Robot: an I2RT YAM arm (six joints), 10 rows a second.
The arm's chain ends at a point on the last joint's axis. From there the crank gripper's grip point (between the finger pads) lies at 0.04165 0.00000 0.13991 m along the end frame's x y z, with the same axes.
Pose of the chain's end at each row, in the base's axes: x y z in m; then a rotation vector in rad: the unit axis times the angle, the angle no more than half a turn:
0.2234 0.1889 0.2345 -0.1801 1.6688 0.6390
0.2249 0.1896 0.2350 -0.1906 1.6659 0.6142
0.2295 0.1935 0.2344 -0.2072 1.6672 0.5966
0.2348 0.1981 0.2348 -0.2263 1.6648 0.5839
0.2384 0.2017 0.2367 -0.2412 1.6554 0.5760
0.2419 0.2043 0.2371 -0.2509 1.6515 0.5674
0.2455 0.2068 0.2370 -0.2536 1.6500 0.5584
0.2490 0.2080 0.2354 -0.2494 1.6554 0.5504
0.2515 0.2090 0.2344 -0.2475 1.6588 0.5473
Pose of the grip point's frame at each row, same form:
0.3352 0.2689 0.1854 -0.1801 1.6688 0.6390
0.3379 0.2676 0.1854 -0.1906 1.6659 0.6142
0.3427 0.2705 0.1839 -0.2072 1.6672 0.5966
0.3481 0.2748 0.1839 -0.2263 1.6648 0.5839
0.3520 0.2784 0.1864 -0.2412 1.6554 0.5760
0.3558 0.2806 0.1869 -0.2509 1.6515 0.5674
0.3599 0.2823 0.1868 -0.2536 1.6500 0.5584
0.3637 0.2825 0.1844 -0.2494 1.6554 0.5504
0.3663 0.2830 0.1830 -0.2475 1.6588 0.5473

